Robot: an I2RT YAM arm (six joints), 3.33 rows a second.
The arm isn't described. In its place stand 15 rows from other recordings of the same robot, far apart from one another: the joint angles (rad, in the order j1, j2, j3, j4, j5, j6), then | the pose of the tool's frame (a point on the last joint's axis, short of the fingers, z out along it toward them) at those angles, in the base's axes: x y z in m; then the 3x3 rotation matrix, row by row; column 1 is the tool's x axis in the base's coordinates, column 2 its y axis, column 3 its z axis.
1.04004, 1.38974, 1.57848, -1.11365, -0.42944, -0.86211 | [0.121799 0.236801 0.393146], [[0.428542 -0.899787 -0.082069], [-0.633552 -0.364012 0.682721], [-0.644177 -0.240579 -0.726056]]
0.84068, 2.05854, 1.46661, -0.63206, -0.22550, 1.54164 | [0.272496 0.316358 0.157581], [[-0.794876 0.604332 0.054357], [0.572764 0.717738 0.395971], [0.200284 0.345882 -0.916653]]
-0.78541, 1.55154, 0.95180, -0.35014, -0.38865, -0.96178 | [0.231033 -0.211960 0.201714], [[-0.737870 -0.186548 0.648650], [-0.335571 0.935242 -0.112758], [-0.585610 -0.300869 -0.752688]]
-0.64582, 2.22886, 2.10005, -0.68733, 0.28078, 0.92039 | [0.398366 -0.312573 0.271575], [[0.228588 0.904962 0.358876], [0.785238 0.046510 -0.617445], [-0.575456 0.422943 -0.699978]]
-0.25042, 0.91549, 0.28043, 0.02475, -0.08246, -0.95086 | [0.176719 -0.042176 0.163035], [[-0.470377 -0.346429 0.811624], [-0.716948 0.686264 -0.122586], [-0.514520 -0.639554 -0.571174]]
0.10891, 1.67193, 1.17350, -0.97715, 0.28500, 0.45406 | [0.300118 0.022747 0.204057], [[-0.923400 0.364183 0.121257], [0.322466 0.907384 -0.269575], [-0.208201 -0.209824 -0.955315]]
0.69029, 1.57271, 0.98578, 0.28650, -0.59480, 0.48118 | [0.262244 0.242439 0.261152], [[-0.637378 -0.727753 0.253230], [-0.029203 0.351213 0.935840], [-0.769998 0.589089 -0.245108]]
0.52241, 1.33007, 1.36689, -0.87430, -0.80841, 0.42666 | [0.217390 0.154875 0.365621], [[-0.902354 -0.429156 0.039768], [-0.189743 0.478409 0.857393], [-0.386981 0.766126 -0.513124]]
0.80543, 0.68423, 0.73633, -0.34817, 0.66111, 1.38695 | [0.122885 0.096360 0.323258], [[-0.196544 0.169052 0.965811], [0.915523 0.384243 0.119054], [-0.350980 0.907622 -0.230292]]
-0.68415, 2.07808, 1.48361, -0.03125, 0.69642, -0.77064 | [0.347426 -0.312811 0.197410], [[-0.944063 0.320782 0.076448], [0.080357 0.448619 -0.890103], [-0.319825 -0.834170 -0.449301]]
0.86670, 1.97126, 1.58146, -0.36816, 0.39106, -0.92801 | [0.301637 0.334192 0.245516], [[0.153838 -0.671174 0.725161], [-0.961999 0.065819 0.265001], [-0.225591 -0.738372 -0.635543]]
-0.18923, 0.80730, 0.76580, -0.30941, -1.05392, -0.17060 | [0.173518 -0.001720 0.322520], [[-0.212369 -0.755889 0.619299], [-0.044748 0.640613 0.766559], [-0.976164 0.135081 -0.169871]]
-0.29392, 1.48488, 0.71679, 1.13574, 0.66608, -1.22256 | [0.290734 -0.110984 0.286123], [[-0.615481 0.589416 0.523232], [-0.585872 0.101913 -0.803970], [-0.527197 -0.801375 0.282597]]
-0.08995, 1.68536, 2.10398, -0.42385, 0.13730, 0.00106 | [0.357006 -0.037092 0.529610], [[-0.004970 0.225303 0.974276], [0.001503 0.974289 -0.225298], [-0.999987 0.000344 -0.005181]]
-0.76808, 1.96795, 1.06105, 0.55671, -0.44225, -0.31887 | [0.312716 -0.280885 0.164538], [[-0.340522 0.244343 0.907932], [-0.065003 0.957214 -0.281986], [-0.937987 -0.155041 -0.310069]]
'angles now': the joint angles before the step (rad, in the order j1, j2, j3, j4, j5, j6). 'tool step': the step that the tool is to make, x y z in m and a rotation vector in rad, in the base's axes. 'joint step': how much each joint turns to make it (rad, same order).
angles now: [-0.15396, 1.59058, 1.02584, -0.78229, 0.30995, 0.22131]
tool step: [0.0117, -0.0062, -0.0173, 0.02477, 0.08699, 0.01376]
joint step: [-0.01617, 0.10017, 0.04230, -0.02341, -0.01568, -0.02882]
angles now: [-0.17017, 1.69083, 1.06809, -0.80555, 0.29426, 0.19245]
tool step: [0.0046, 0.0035, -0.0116, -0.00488, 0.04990, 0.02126]
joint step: [0.01522, 0.04871, 0.00871, -0.00612, 0.01208, -0.00789]
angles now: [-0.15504, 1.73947, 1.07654, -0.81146, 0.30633, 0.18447]
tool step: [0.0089, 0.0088, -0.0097, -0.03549, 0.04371, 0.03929]
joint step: [0.03667, 0.05573, 0.02514, -0.00591, 0.04078, -0.00616]
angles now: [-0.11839, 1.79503, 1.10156, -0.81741, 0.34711, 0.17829]
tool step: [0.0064, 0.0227, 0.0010, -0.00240, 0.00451, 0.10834]
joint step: [0.07385, 0.00806, 0.01430, 0.00198, 0.00055, -0.03679]
